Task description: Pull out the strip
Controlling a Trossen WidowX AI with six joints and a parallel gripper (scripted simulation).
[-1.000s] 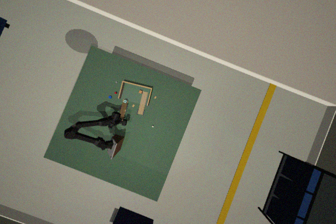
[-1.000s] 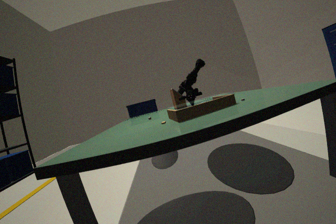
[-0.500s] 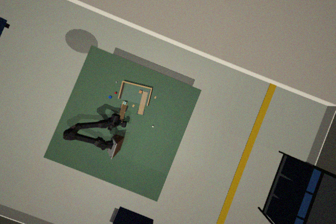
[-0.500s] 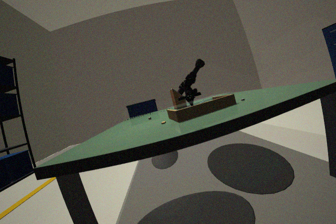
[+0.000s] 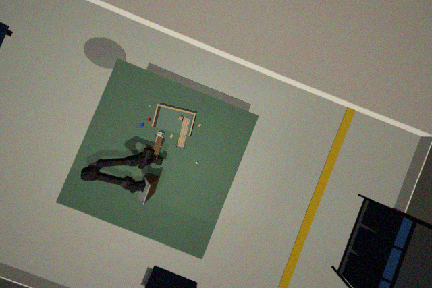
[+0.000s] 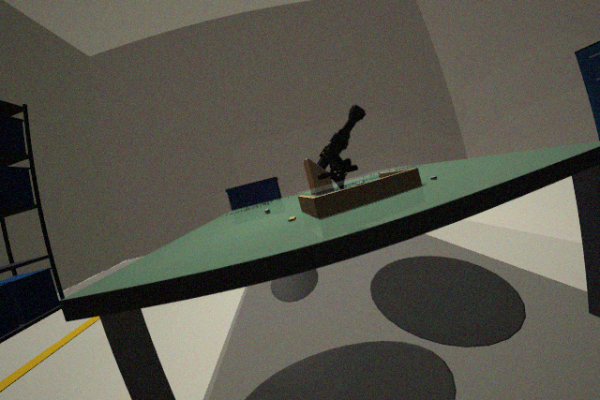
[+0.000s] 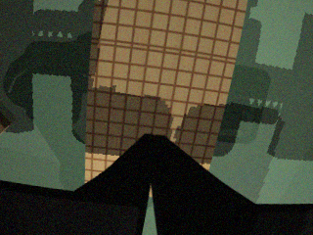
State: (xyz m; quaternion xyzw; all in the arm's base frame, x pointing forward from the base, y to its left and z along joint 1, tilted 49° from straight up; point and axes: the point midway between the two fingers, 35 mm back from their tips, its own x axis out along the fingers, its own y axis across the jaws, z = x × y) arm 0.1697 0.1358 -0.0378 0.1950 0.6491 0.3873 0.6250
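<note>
Now: the tan gridded strip 90 mm ahead of my gripper tip and 20 mm to the left of it. Also, from my gripper tip: red ball (260 mm ahead, 190 mm to the left, 10 mm above); blue ball (190 mm ahead, 220 mm to the left); pale blue cube marked r (200 mm ahead, 40 mm to the left, 20 mm above).
</note>
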